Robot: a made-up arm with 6 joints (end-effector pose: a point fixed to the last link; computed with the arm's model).
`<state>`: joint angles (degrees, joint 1 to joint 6).
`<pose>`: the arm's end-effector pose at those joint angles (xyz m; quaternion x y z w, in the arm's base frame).
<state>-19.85 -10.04 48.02 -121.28 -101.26 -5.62</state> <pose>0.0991 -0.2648 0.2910 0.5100 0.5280 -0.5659 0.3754</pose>
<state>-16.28 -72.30 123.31 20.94 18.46 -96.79</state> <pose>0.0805 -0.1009 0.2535 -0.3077 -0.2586 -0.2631 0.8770</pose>
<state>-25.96 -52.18 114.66 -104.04 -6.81 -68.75</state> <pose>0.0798 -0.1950 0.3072 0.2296 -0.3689 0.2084 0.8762</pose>
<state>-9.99 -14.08 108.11 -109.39 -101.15 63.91</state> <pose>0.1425 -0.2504 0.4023 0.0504 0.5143 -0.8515 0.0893</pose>
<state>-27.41 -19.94 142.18 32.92 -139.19 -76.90</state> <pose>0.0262 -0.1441 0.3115 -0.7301 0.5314 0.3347 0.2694</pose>
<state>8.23 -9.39 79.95 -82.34 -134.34 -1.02</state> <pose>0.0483 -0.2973 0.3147 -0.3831 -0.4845 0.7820 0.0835</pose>
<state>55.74 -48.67 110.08 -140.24 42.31 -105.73</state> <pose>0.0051 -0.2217 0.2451 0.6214 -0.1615 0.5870 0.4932</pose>
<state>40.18 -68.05 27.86 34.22 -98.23 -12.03</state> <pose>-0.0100 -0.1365 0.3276 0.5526 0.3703 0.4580 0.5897</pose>
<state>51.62 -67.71 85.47 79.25 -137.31 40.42</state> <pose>-0.0232 -0.0418 0.3017 -0.4381 0.6384 0.3915 0.4972</pose>
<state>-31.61 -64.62 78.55 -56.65 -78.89 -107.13</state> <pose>0.0554 -0.1982 0.2287 0.4886 -0.1979 -0.5710 0.6293</pose>
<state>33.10 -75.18 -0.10 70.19 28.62 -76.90</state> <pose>-0.0632 -0.0510 0.2337 0.4634 -0.8699 0.1388 0.0959</pose>
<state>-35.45 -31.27 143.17 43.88 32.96 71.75</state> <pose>0.1077 -0.1214 0.3980 -0.4172 0.3173 0.7154 0.4620</pose>
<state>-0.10 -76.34 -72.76 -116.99 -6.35 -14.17</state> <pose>-0.0138 -0.0630 0.3205 -0.3037 -0.4696 0.7130 0.4230</pose>
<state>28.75 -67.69 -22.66 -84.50 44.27 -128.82</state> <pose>-0.0457 -0.0635 0.3346 0.4103 0.0225 -0.3919 0.8232</pose>
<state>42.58 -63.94 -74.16 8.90 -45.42 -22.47</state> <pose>-0.0259 -0.0768 0.3378 0.5687 -0.3121 -0.0825 0.7565</pose>
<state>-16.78 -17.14 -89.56 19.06 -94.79 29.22</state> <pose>-0.0333 -0.0884 0.3573 0.5813 -0.2107 -0.1133 0.7777</pose>
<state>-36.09 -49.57 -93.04 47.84 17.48 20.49</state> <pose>0.0635 -0.0165 0.2777 0.6435 -0.7613 -0.0545 0.0572</pose>
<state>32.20 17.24 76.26 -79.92 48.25 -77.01</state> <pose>0.0110 -0.1824 0.3494 -0.2603 -0.3323 0.3541 0.8345</pose>
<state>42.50 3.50 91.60 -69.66 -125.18 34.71</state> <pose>0.0766 -0.2894 0.3670 -0.1684 -0.4285 0.8394 0.2888</pose>
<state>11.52 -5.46 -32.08 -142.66 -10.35 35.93</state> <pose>-0.0108 -0.1323 0.2695 0.6226 0.4735 -0.6018 0.1611</pose>
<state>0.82 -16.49 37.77 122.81 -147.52 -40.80</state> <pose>0.1342 -0.1185 0.2791 0.1668 0.7033 -0.0123 0.6909</pose>
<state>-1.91 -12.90 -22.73 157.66 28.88 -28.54</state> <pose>-0.0039 -0.0851 0.2058 0.6994 -0.5955 -0.0303 0.3940</pose>
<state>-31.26 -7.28 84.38 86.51 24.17 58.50</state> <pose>0.0702 -0.2071 0.3876 -0.0942 -0.0675 0.5532 0.8250</pose>
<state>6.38 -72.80 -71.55 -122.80 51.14 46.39</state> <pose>0.0336 -0.0735 0.3417 -0.1189 -0.5289 0.7488 0.3814</pose>
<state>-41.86 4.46 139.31 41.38 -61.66 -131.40</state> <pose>0.0160 -0.1211 0.3522 0.1279 0.8993 0.3799 0.1747</pose>
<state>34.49 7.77 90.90 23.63 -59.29 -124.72</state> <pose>0.0399 -0.1368 0.3544 -0.3670 -0.5916 -0.5018 0.5133</pose>
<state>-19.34 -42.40 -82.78 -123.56 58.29 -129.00</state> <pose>0.0117 -0.0145 0.3371 0.3180 -0.6210 -0.4200 0.5804</pose>
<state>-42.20 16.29 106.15 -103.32 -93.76 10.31</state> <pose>-0.0494 -0.1902 0.4762 0.5424 -0.1208 -0.6676 0.4955</pose>
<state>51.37 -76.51 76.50 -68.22 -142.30 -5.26</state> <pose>-0.1493 -0.2119 0.2875 0.2235 -0.3030 0.5917 0.7129</pose>
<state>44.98 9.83 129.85 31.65 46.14 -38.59</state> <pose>0.1112 -0.1217 0.2926 -0.6386 -0.5478 -0.3367 0.4227</pose>
